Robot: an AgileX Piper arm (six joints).
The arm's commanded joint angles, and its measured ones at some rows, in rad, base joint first. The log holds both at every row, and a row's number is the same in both.
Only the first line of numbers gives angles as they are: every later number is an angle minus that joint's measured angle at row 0.
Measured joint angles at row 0: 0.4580 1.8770 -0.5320 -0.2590 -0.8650 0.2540
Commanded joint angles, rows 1 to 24: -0.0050 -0.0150 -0.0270 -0.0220 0.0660 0.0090; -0.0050 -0.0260 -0.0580 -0.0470 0.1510 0.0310; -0.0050 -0.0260 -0.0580 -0.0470 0.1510 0.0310; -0.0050 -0.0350 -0.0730 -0.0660 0.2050 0.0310; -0.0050 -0.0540 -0.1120 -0.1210 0.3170 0.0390; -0.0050 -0.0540 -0.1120 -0.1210 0.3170 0.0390; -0.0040 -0.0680 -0.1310 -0.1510 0.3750 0.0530; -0.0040 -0.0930 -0.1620 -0.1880 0.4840 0.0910; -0.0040 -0.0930 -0.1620 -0.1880 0.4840 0.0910; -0.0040 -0.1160 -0.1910 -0.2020 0.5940 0.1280; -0.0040 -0.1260 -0.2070 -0.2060 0.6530 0.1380; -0.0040 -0.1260 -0.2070 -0.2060 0.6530 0.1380; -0.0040 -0.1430 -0.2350 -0.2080 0.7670 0.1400; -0.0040 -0.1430 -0.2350 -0.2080 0.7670 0.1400; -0.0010 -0.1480 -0.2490 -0.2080 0.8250 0.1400; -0.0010 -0.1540 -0.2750 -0.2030 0.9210 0.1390; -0.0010 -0.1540 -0.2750 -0.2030 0.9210 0.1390; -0.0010 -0.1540 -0.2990 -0.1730 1.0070 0.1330; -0.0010 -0.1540 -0.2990 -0.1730 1.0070 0.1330; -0.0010 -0.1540 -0.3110 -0.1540 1.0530 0.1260; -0.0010 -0.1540 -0.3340 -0.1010 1.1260 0.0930; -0.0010 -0.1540 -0.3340 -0.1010 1.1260 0.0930; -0.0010 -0.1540 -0.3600 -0.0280 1.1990 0.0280; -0.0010 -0.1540 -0.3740 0.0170 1.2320 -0.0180
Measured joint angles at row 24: 0.0000 -0.1470 -0.3370 -0.0780 1.1310 0.0790
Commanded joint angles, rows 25 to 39: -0.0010 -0.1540 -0.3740 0.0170 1.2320 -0.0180; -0.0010 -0.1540 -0.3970 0.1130 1.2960 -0.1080; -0.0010 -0.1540 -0.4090 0.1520 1.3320 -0.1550; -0.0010 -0.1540 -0.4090 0.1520 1.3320 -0.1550; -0.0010 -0.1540 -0.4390 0.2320 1.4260 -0.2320; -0.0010 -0.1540 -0.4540 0.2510 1.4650 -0.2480; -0.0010 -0.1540 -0.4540 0.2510 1.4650 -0.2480; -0.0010 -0.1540 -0.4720 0.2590 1.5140 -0.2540; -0.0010 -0.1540 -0.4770 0.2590 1.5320 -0.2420; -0.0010 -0.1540 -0.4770 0.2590 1.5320 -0.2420; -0.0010 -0.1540 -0.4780 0.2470 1.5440 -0.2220; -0.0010 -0.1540 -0.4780 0.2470 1.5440 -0.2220; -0.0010 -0.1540 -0.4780 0.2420 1.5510 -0.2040; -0.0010 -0.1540 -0.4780 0.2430 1.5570 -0.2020; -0.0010 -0.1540 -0.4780 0.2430 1.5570 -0.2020
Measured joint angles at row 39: 0.0010 -0.1470 -0.4720 0.2440 1.5320 -0.2110
